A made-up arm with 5 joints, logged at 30 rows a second.
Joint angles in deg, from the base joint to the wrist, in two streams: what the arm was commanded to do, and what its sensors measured. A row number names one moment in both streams.
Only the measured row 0 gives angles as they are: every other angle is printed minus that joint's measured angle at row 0.
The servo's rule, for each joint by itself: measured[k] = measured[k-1] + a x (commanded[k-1-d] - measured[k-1]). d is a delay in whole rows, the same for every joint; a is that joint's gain. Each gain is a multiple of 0.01, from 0.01 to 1. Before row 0 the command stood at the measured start. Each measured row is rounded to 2 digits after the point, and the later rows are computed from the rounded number. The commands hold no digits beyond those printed.
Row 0, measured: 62.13, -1.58, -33.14, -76.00, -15.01
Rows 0 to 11, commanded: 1.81, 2.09, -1.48, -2.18, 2.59; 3.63, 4.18, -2.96, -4.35, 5.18; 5.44, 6.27, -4.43, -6.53, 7.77; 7.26, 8.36, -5.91, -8.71, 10.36; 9.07, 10.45, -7.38, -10.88, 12.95; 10.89, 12.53, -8.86, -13.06, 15.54; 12.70, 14.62, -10.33, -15.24, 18.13; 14.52, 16.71, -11.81, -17.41, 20.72; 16.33, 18.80, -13.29, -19.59, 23.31; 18.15, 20.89, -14.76, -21.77, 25.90; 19.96, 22.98, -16.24, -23.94, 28.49; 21.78, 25.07, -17.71, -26.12, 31.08
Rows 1 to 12, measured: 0.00, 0.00, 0.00, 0.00, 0.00; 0.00, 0.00, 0.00, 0.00, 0.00; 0.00, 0.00, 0.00, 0.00, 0.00; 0.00, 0.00, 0.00, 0.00, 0.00; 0.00, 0.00, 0.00, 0.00, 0.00; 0.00, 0.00, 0.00, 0.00, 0.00; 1.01, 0.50, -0.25, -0.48, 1.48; 2.48, 1.38, -0.71, -1.33, 3.59; 4.14, 2.55, -1.34, -2.47, 5.97; 5.89, 3.94, -2.12, -3.84, 8.47; 7.67, 5.50, -3.01, -5.39, 11.02; 9.47, 7.19, -4.00, -7.08, 13.60
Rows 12 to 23, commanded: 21.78, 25.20, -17.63, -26.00, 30.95; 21.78, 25.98, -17.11, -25.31, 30.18; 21.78, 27.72, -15.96, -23.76, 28.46; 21.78, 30.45, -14.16, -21.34, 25.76; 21.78, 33.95, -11.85, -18.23, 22.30; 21.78, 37.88, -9.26, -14.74, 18.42; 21.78, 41.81, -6.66, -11.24, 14.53; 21.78, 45.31, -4.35, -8.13, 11.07; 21.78, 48.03, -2.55, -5.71, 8.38; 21.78, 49.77, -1.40, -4.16, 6.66; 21.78, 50.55, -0.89, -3.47, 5.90; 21.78, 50.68, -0.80, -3.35, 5.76
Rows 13 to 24, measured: 11.28, 8.97, -5.08, -8.88, 16.18; 13.09, 10.83, -6.22, -10.76, 18.77; 14.90, 12.74, -7.42, -12.70, 21.36; 16.72, 14.70, -8.67, -14.70, 23.95; 18.53, 16.69, -9.96, -16.73, 26.54; 20.35, 18.70, -11.28, -18.80, 29.13; 21.15, 20.26, -12.36, -20.38, 30.17; 21.50, 21.63, -13.17, -21.46, 30.18; 21.66, 23.09, -13.64, -21.97, 29.20; 21.73, 24.86, -13.73, -21.83, 27.24; 21.76, 27.04, -13.41, -21.04, 24.42; 21.77, 29.64, -12.70, -19.65, 21.00
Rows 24 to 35, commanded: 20.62, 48.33, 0.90, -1.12, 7.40; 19.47, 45.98, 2.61, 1.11, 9.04; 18.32, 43.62, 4.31, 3.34, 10.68; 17.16, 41.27, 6.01, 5.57, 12.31; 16.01, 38.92, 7.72, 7.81, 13.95; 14.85, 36.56, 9.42, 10.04, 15.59; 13.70, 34.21, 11.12, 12.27, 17.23; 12.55, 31.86, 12.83, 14.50, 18.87; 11.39, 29.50, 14.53, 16.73, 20.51; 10.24, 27.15, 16.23, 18.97, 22.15; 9.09, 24.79, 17.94, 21.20, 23.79; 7.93, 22.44, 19.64, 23.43, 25.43
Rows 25 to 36, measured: 21.78, 32.56, -11.67, -17.80, 17.31; 21.78, 35.62, -10.43, -15.67, 13.75; 21.78, 38.60, -9.09, -13.48, 10.69; 21.78, 41.28, -7.78, -11.43, 8.39; 21.78, 43.50, -6.61, -9.68, 6.97; 21.78, 45.22, -5.62, -8.29, 6.28; 21.13, 45.97, -4.51, -6.71, 6.92; 20.20, 45.97, -3.30, -4.99, 8.13; 19.15, 45.41, -2.01, -3.16, 9.58; 18.04, 44.42, -0.65, -1.24, 11.14; 16.90, 43.10, 0.77, 0.75, 12.74; 15.75, 41.53, 2.24, 2.79, 14.36
